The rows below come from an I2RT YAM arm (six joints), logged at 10 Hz.
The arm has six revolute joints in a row. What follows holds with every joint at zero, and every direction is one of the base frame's.
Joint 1 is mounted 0.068 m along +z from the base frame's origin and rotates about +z.
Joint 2 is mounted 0.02 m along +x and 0.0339 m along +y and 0.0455 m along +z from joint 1 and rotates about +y.
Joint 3 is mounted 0.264 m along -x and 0.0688 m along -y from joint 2 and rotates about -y.
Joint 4 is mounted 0.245 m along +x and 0.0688 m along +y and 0.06 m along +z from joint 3 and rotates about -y.
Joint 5 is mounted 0.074 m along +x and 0.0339 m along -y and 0.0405 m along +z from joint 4 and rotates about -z.
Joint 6 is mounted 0.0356 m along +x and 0.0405 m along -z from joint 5 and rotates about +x.
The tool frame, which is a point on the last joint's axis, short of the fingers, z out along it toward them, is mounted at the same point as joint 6; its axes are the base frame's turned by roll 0, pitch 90 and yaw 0 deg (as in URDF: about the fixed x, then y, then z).
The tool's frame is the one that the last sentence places.
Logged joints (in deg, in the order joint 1, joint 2, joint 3, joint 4, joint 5, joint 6), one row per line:
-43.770, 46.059, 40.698, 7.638, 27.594, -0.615
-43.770, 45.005, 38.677, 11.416, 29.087, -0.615
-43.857, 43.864, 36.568, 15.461, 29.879, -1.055
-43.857, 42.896, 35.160, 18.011, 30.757, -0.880
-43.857, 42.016, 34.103, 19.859, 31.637, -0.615
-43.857, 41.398, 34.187, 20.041, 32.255, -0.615
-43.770, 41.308, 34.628, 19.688, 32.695, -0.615
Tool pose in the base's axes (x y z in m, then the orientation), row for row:
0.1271, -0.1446, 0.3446, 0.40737, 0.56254, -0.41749, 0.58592
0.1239, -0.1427, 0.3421, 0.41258, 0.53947, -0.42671, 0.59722
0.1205, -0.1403, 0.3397, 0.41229, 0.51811, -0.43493, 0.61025
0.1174, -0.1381, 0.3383, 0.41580, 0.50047, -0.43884, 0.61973
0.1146, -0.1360, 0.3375, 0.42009, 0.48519, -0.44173, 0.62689
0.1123, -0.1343, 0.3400, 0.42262, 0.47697, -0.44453, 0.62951
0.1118, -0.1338, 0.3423, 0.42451, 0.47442, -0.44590, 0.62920
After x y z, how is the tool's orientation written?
As a quaternion, x y z w.
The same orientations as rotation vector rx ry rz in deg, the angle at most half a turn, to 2 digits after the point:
54.42, 75.15, -55.78
54.86, 71.74, -56.74
54.53, 68.53, -57.53
54.79, 65.94, -57.82
55.19, 63.74, -58.03
55.46, 62.60, -58.34
55.72, 62.27, -58.53

